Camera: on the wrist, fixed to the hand. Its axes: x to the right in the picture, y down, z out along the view.
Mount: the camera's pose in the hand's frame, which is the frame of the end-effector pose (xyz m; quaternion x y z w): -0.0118 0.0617 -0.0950 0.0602 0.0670 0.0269 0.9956
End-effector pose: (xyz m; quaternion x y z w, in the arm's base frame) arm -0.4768 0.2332 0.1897 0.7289 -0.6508 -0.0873 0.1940
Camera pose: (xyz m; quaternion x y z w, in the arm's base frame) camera -0.4988 0.2561 0.2991 0.7257 -0.6598 0.0063 0.1952
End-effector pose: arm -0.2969 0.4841 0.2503 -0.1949 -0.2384 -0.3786 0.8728
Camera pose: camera -0.2319 0.4807 0.1568 -0.1225 -0.1964 -0.3522 0.9069
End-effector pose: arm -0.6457 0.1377 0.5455 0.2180 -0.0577 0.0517 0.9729
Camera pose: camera -0.6566 0.2332 0.4844 0.2706 0.0050 0.0957 0.9579
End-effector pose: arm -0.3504 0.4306 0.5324 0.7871 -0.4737 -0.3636 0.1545
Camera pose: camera -0.3246 0.4000 0.6390 0.8045 -0.5043 -0.2766 0.1480
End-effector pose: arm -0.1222 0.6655 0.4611 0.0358 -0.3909 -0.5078 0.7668
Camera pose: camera -0.0176 0.6722 0.4166 0.1053 -0.3693 -0.4590 0.8011
